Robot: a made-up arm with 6 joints.
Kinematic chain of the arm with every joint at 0, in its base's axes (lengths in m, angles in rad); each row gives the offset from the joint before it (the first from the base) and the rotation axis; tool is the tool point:
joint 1: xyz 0 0 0.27 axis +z
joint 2: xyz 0 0 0 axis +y
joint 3: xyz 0 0 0.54 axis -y
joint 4: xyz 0 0 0 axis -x
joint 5: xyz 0.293 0 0 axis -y
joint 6: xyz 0 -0.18 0 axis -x
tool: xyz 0 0 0
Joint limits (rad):
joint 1: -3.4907..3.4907
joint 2: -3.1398..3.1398
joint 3: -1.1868..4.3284
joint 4: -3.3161..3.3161
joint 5: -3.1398..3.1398
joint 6: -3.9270..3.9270
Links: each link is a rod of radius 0.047 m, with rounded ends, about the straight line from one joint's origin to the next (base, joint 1, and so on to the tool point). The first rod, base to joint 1, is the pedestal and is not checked.
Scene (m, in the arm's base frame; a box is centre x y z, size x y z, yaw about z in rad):
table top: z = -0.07
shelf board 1: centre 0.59 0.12 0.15 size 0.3 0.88 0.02 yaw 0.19
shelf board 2: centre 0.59 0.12 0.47 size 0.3 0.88 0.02 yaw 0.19
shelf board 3: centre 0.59 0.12 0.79 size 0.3 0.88 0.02 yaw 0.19
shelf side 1: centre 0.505 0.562 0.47 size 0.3 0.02 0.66 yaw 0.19
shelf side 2: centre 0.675 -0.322 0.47 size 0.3 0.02 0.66 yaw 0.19
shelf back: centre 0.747 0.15 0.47 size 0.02 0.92 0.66 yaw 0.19
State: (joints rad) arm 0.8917 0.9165 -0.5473 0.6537 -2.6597 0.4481
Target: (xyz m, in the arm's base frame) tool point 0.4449 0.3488 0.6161
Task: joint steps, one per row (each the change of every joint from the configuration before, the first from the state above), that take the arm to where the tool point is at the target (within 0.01 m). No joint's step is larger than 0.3 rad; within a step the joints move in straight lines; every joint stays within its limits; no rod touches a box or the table.
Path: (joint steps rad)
1: 0.1791 -0.0328 -0.2831 -0.0488 0.0000 0.0000
2: 0.1791 -0.0329 -0.2831 -0.0488 0.0000 0.0000
3: -0.0069 -0.2052 0.1259 0.0368 0.0000 0.0000
4: -0.0069 -0.2052 0.1259 0.0369 0.0000 0.0000
5: -0.0069 -0.2052 0.1259 0.0368 0.0000 0.0000
6: -0.1630 0.1328 0.2156 0.0345 0.0000 0.0000
7: -0.1630 0.1328 0.2156 0.0345 0.0000 0.0000

